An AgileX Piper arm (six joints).
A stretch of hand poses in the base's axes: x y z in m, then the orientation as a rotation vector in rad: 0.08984 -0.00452 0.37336 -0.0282 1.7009 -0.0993; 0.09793 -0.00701 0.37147 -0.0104 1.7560 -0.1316; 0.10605 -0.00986 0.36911 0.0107 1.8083 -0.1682; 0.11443 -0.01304 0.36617 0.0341 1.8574 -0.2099; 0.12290 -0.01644 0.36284 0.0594 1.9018 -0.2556; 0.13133 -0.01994 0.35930 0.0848 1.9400 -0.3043; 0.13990 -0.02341 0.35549 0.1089 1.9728 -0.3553; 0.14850 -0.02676 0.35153 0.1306 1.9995 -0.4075
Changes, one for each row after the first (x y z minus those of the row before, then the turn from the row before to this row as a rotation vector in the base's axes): 0.00809 -0.00249 -0.00189 -0.0093 0.0548 -0.0323; 0.00812 -0.00285 -0.00236 -0.0103 0.0523 -0.0364; 0.00838 -0.00318 -0.00294 -0.0125 0.0497 -0.0400; 0.00847 -0.00340 -0.00333 -0.0145 0.0458 -0.0427; 0.00843 -0.00350 -0.00354 -0.0169 0.0406 -0.0434; 0.00857 -0.00347 -0.00381 -0.0194 0.0363 -0.0429; 0.00860 -0.00335 -0.00396 -0.0219 0.0315 -0.0410
